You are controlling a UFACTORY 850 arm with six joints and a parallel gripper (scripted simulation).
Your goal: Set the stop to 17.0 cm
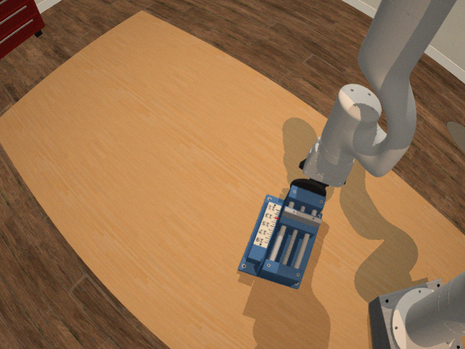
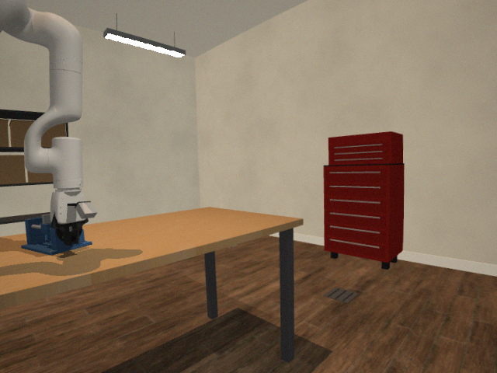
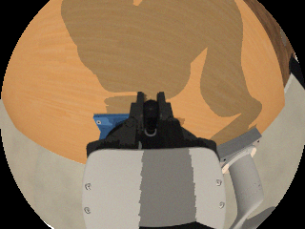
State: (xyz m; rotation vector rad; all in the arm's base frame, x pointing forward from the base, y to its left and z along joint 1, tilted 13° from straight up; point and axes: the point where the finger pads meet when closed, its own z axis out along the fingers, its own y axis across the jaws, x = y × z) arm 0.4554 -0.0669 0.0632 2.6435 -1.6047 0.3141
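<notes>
My hand is 1 cm past the black handwheel and 2 cm to the right of it. The rest, counted from my hand: grey stop bar (3 cm behind, 12 cm to the left, 4 cm above).
</notes>
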